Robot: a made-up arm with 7 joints.
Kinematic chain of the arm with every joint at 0, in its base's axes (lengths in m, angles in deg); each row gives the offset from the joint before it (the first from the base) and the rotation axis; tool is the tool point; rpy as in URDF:
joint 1: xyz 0 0 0 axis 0.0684 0.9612 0.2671
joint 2: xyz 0 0.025 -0.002 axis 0.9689 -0.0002 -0.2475
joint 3: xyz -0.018 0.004 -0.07 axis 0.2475 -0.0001 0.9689
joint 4: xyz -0.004 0 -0.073 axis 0.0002 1 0
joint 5: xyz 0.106 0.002 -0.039 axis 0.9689 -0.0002 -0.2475
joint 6: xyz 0.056 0 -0.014 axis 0.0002 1 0
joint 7: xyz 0.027 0 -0.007 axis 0.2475 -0.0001 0.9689
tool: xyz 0 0 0 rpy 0 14.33 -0.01
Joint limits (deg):
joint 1: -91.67..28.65
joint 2: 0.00..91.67
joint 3: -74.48..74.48
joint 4: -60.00..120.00
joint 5: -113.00..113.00
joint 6: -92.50..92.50
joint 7: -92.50..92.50
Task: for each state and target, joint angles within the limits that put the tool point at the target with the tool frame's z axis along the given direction. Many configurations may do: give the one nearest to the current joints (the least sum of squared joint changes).
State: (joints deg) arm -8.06 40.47 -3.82 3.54 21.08 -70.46 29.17
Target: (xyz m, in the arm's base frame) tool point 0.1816 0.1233 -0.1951 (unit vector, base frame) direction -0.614 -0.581 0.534
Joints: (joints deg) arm -11.58 37.67 -5.87 24.27 28.27 -58.43 29.17
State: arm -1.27 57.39 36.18 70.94 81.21 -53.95 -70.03
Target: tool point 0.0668 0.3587 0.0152 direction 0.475 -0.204 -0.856
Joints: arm -0.66 85.22 44.90 66.65 89.25 -8.52 -70.03
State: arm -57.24 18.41 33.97 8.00 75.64 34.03 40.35
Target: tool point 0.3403 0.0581 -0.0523 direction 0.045 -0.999 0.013
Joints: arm -75.26 17.65 15.04 58.98 86.07 -1.93 40.35
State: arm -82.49 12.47 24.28 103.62 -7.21 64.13 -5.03
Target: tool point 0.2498 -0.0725 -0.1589 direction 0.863 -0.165 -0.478
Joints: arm -89.65 3.28 36.23 113.41 -22.73 74.63 -5.03
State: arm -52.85 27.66 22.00 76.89 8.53 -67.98 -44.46
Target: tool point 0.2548 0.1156 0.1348 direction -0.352 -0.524 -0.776
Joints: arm -83.80 57.81 -0.96 27.66 70.94 -57.49 -44.47
